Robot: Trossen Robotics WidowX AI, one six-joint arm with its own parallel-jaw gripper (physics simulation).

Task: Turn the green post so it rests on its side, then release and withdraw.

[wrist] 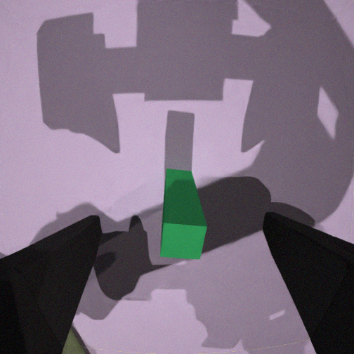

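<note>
The green post [183, 212] stands upright near the middle of the wrist view, seen from above. Its brighter top face is toward the lower end and its darker long side faces up the view. A shadow stretches from its foot toward the top of the view. My gripper [183, 223] is wide open and empty. One black finger is on the left and one on the right, with the post's top in line between the fingertips and a gap on both sides. The exact height of the fingertips relative to the post is hard to tell.
The pale lilac table top [140, 117] lies under the post, crossed by large grey shadows of the arm and gripper. A small part of an olive-green thing [74, 344] shows at the bottom left, partly hidden behind the left finger.
</note>
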